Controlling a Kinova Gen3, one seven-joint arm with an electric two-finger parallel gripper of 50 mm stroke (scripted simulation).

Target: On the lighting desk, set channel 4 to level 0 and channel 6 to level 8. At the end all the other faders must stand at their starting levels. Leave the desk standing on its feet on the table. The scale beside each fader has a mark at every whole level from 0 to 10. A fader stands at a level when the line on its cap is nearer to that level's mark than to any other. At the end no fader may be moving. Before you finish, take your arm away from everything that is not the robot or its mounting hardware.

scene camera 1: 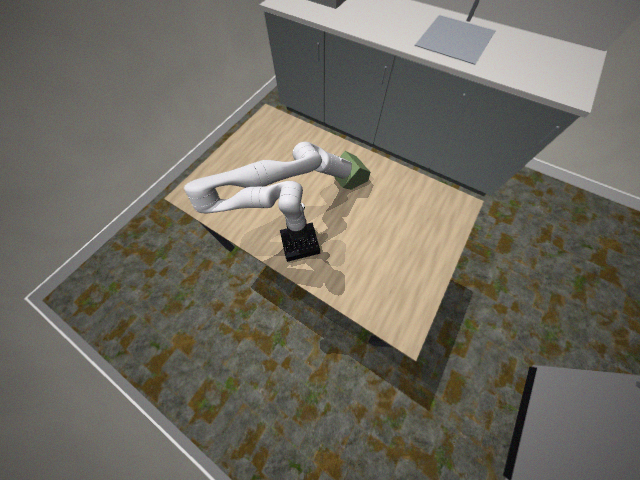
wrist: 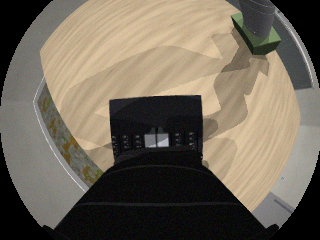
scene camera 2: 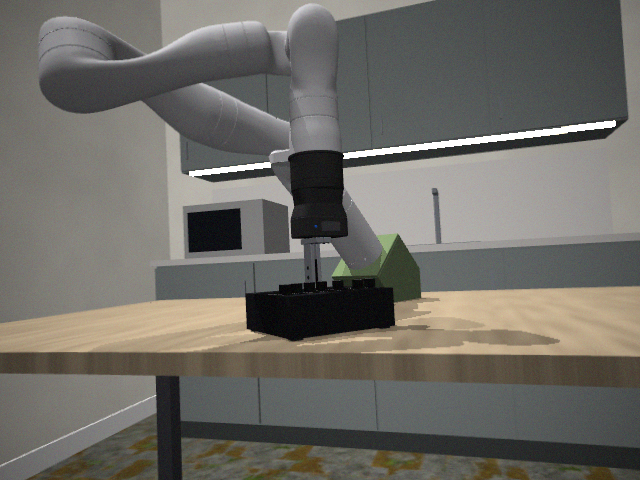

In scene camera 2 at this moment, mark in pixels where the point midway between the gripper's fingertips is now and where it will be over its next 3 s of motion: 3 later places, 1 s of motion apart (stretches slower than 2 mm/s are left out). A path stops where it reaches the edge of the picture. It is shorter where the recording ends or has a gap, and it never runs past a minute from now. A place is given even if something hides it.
My gripper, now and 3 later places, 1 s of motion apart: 313,283; 314,285; 318,286; 322,286
